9 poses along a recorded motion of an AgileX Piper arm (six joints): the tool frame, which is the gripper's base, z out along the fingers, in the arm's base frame.
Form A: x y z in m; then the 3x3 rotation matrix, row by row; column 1 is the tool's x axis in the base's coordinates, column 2 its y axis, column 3 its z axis. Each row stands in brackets.
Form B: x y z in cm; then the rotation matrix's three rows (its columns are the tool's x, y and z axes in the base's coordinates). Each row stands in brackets. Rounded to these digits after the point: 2 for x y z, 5 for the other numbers.
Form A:
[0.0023 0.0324 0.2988], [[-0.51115 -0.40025 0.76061], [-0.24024 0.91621 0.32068], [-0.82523 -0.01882 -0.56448]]
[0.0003 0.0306 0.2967], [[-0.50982 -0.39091 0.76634], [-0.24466 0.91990 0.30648], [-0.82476 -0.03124 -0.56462]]
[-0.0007 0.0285 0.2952], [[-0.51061 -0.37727 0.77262], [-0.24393 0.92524 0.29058], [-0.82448 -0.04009 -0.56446]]
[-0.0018 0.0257 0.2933], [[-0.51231 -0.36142 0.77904], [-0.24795 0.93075 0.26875], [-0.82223 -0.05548 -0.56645]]
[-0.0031 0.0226 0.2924], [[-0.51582 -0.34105 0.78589], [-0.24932 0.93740 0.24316], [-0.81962 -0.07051 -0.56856]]
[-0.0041 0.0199 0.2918], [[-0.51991 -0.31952 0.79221], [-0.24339 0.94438 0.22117], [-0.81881 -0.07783 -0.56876]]
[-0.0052 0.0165 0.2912], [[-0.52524 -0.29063 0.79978], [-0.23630 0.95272 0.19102], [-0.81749 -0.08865 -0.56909]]
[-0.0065 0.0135 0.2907], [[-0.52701 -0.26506 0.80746], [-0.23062 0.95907 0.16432], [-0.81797 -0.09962 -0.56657]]
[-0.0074 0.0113 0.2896], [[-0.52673 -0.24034 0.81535], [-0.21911 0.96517 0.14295], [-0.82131 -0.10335 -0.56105]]
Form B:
[0.23 3.24 29.88], [[-0.51115 -0.40025 0.76061], [-0.24024 0.91621 0.32068], [-0.82523 -0.01882 -0.56448]]
[0.03 3.06 29.67], [[-0.50982 -0.39091 0.76634], [-0.24466 0.91990 0.30648], [-0.82476 -0.03124 -0.56462]]
[-0.07 2.85 29.52], [[-0.51061 -0.37727 0.77262], [-0.24393 0.92524 0.29058], [-0.82448 -0.04009 -0.56446]]
[-0.18 2.57 29.33], [[-0.51231 -0.36142 0.77904], [-0.24795 0.93075 0.26875], [-0.82223 -0.05548 -0.56645]]
[-0.31 2.26 29.24], [[-0.51582 -0.34105 0.78589], [-0.24932 0.93740 0.24316], [-0.81962 -0.07051 -0.56856]]
[-0.41 1.99 29.18], [[-0.51991 -0.31952 0.79221], [-0.24339 0.94438 0.22117], [-0.81881 -0.07783 -0.56876]]
[-0.52 1.65 29.12], [[-0.52524 -0.29063 0.79978], [-0.23630 0.95272 0.19102], [-0.81749 -0.08865 -0.56909]]
[-0.65 1.35 29.07], [[-0.52701 -0.26506 0.80746], [-0.23062 0.95907 0.16432], [-0.81797 -0.09962 -0.56657]]
[-0.74 1.13 28.96], [[-0.52673 -0.24034 0.81535], [-0.21911 0.96517 0.14295], [-0.82131 -0.10335 -0.56105]]

